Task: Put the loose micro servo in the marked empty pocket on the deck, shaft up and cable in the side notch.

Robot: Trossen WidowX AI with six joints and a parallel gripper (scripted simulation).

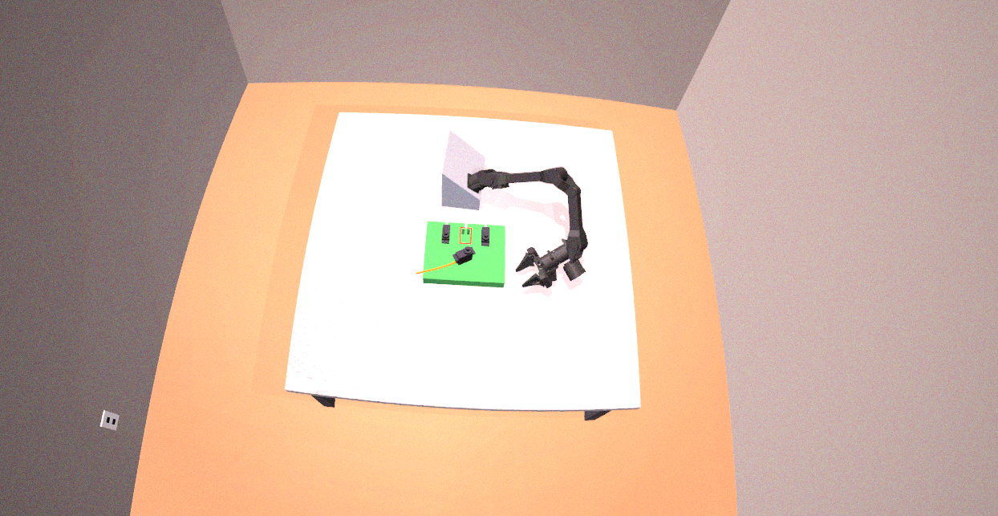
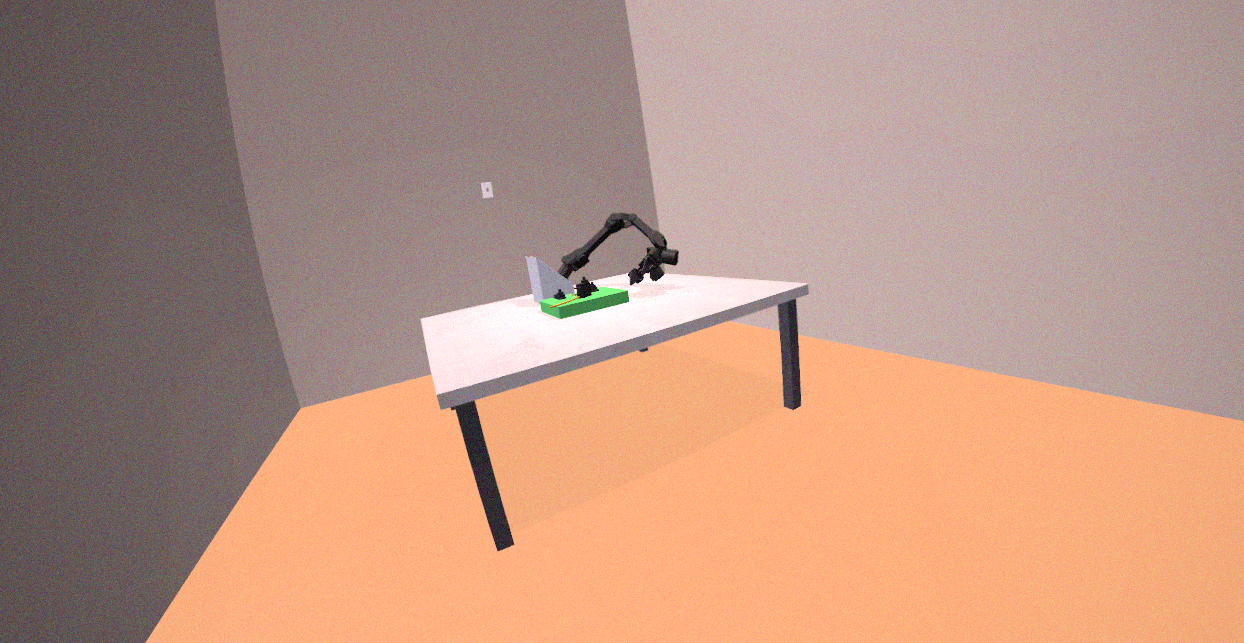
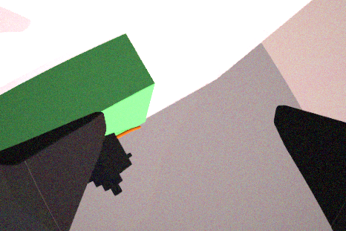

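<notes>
Right now the green deck is 190 mm to the right of my gripper tip, 80 mm behind it and 60 mm below it.
</notes>
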